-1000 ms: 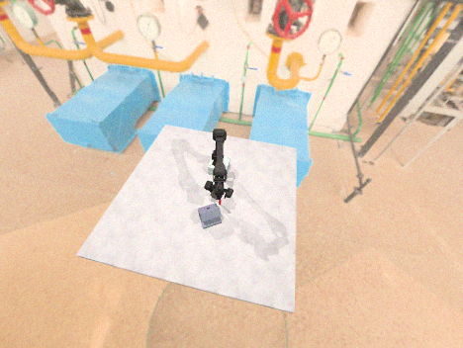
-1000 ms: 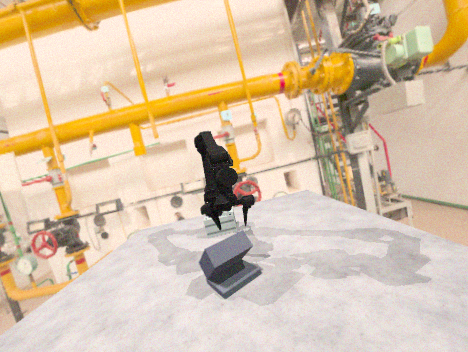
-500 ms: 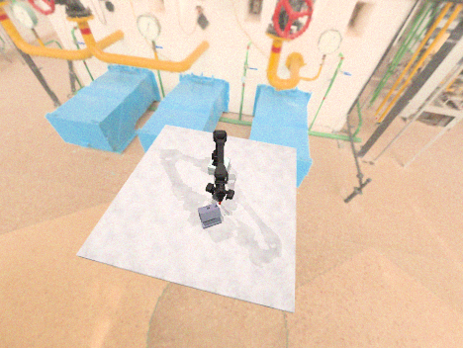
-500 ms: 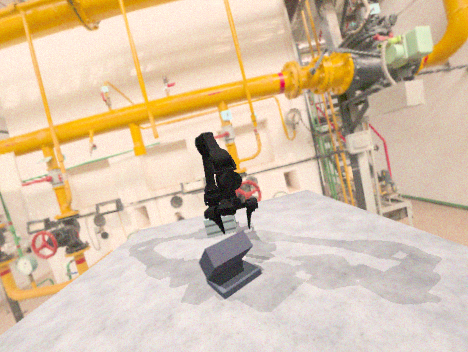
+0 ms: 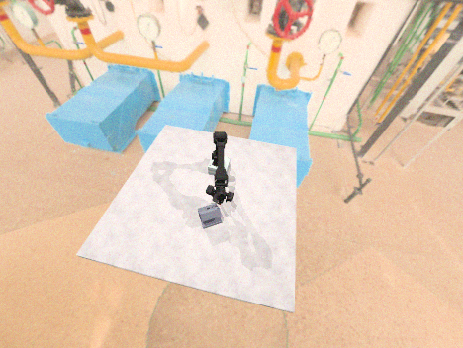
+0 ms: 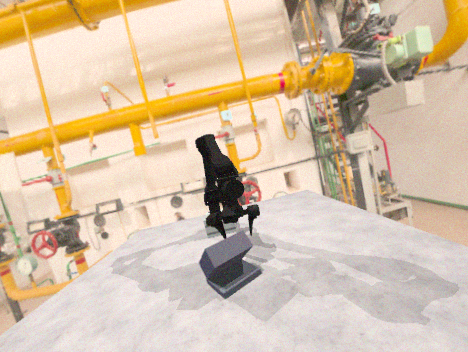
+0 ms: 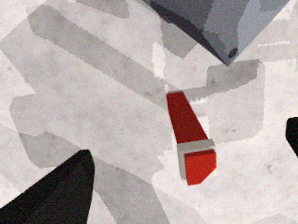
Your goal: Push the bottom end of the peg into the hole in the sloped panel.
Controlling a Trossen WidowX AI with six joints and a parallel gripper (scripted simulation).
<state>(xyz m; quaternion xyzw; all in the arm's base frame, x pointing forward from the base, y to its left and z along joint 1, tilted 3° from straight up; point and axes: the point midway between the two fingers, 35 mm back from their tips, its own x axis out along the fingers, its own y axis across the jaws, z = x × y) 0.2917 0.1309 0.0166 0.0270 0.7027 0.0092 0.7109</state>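
My gripper tip is now 10 mm above the red peg. Round my gripper tip: grey sloped panel: 120 mm ahead, 30 mm to the right, 10 mm above.
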